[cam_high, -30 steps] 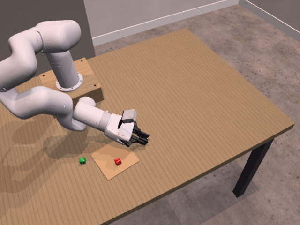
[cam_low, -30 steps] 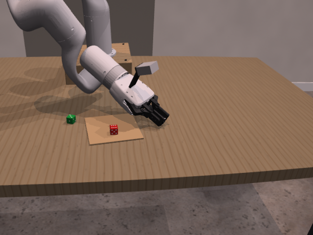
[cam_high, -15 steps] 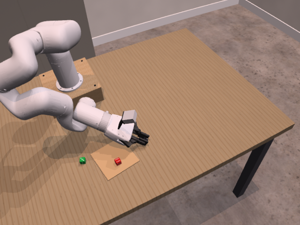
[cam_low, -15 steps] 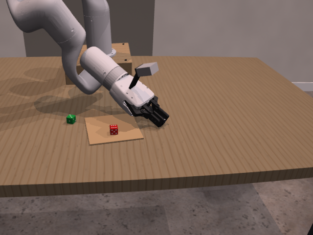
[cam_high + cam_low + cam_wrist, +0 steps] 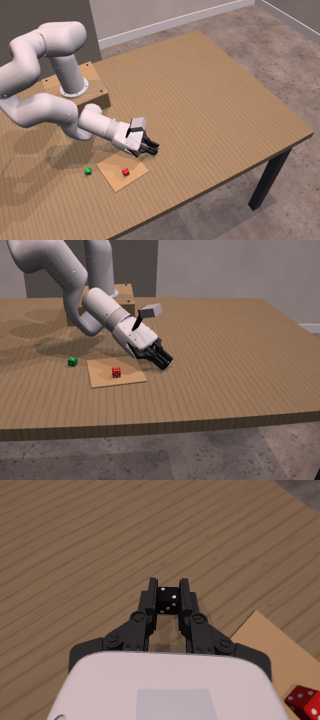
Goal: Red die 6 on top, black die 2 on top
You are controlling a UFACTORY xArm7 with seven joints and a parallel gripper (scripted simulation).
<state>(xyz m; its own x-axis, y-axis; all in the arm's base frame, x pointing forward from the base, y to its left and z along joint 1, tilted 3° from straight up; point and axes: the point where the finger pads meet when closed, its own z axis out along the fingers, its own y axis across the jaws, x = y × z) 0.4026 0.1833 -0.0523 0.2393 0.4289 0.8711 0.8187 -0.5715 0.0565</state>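
Now: hand 13 cm to the left of the tan mat, 2 cm short of it and 2 cm above it. Round my hand: red die: 13 cm to the right, 5 cm ahead, 1 cm below; then green die: 25 cm to the right, 2 cm behind, 1 cm below; then black die: 1 cm to the left, 1 cm below.
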